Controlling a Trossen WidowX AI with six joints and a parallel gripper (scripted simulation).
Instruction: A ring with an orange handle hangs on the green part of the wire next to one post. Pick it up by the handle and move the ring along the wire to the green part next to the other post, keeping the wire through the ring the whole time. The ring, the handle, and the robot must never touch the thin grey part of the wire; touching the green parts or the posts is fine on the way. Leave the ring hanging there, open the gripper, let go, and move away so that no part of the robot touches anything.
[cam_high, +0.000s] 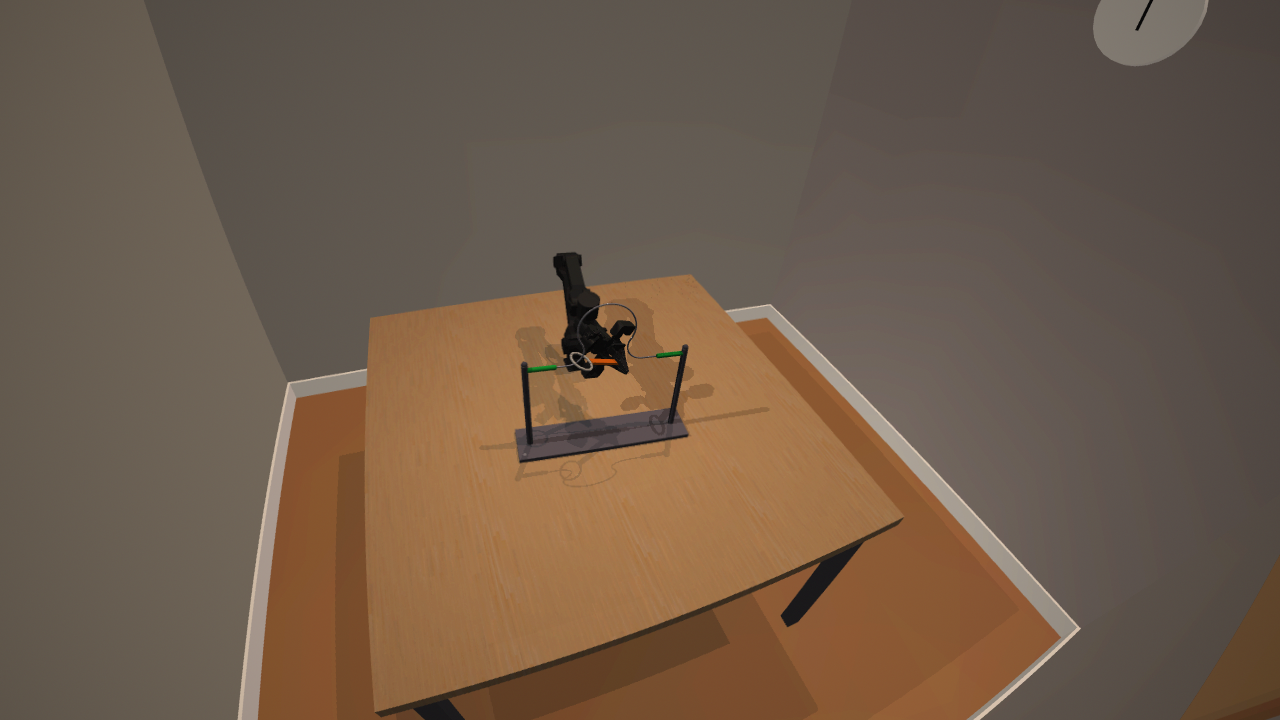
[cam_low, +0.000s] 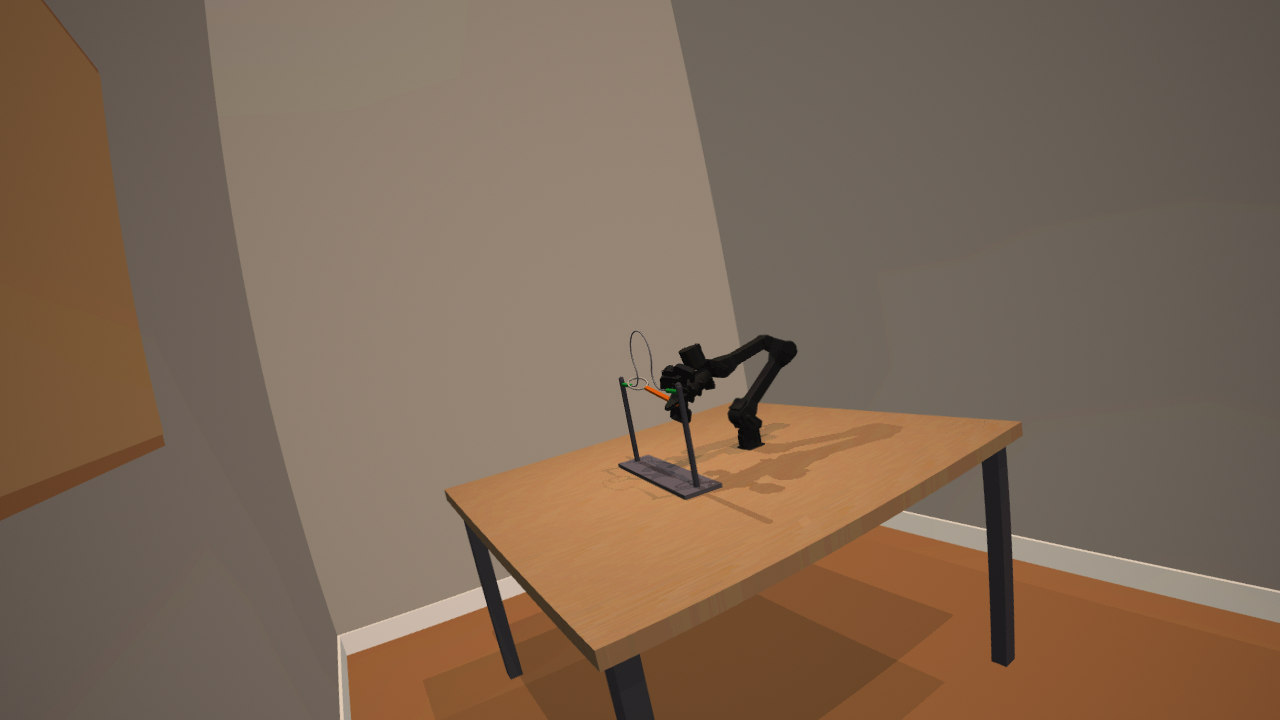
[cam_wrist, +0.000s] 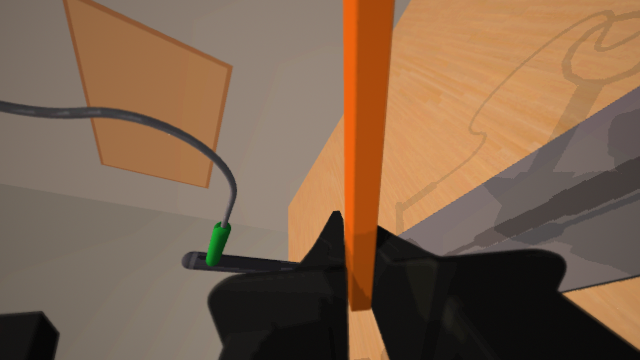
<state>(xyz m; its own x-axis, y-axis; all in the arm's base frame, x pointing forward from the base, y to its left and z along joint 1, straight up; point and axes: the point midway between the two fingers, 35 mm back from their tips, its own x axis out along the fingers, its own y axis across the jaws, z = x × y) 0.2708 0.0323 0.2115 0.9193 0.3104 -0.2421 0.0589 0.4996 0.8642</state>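
My gripper tip is 90 mm to the left of the ring with orange handle, 50 mm below it and 10 mm past it.
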